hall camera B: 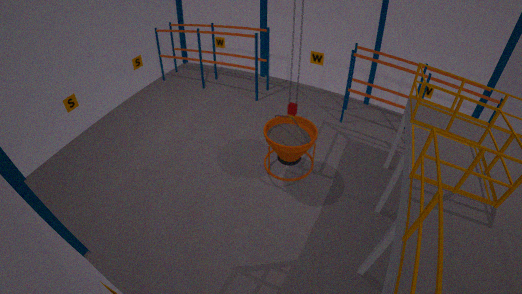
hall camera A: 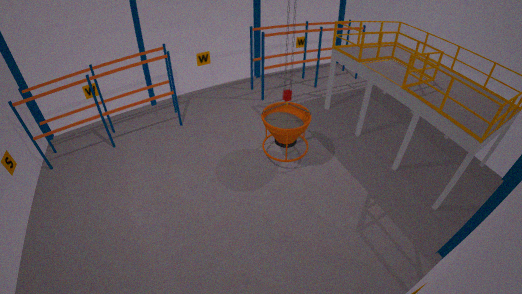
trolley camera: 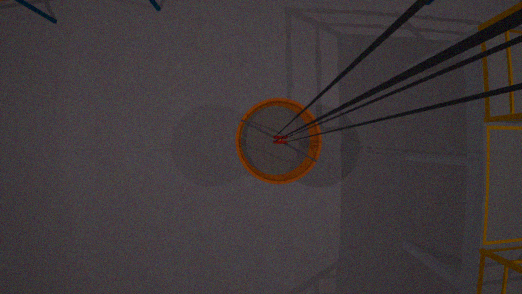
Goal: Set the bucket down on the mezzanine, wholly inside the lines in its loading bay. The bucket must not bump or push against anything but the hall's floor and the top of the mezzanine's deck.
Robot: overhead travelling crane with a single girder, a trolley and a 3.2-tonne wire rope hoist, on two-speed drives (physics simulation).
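Observation:
The orange bucket (hall camera A: 286, 134) (hall camera B: 290, 150) (trolley camera: 278, 179) hangs upright under the red hook block (hall camera A: 287, 95) (hall camera B: 292, 108) (trolley camera: 280, 139), which is shut on the bucket's bail. Its ring foot is apart from the floor, with shadows to both sides. The mezzanine (hall camera A: 385, 86) (hall camera B: 400, 220) (trolley camera: 475, 200) stands to the right of the bucket, its deck higher than the bucket's foot. Part of the loading bay's yellow outline (trolley camera: 486, 185) shows at the right edge of the trolley view, well apart from the bucket. The hook itself is too small to see clearly.
Yellow railings (hall camera A: 367, 21) (hall camera B: 441, 240) stand along the deck, on both sides of the bay. Grey legs (hall camera A: 364, 107) carry it. A blue and orange rack (hall camera A: 101, 112) (hall camera B: 257, 65) stands at the left, another (hall camera A: 263, 65) (hall camera B: 348, 85) behind the bucket near the mezzanine.

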